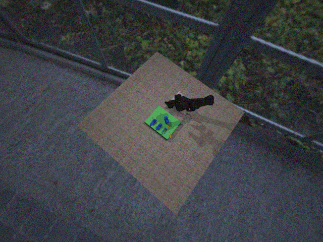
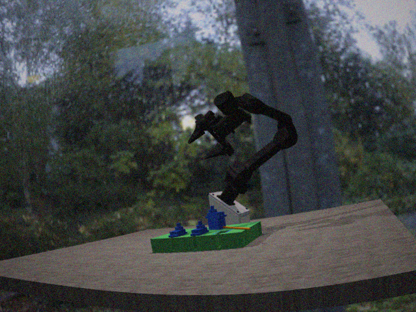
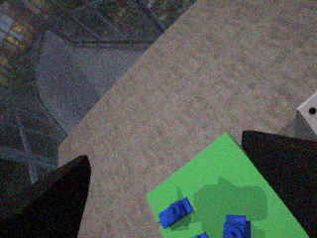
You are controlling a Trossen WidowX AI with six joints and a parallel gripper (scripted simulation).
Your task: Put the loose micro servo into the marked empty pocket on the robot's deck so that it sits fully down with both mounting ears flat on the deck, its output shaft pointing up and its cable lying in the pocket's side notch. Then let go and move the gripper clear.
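Now: the green deck 30 cm below my gripper tip, 5 cm ahead of it and 4 cm to the left of it.
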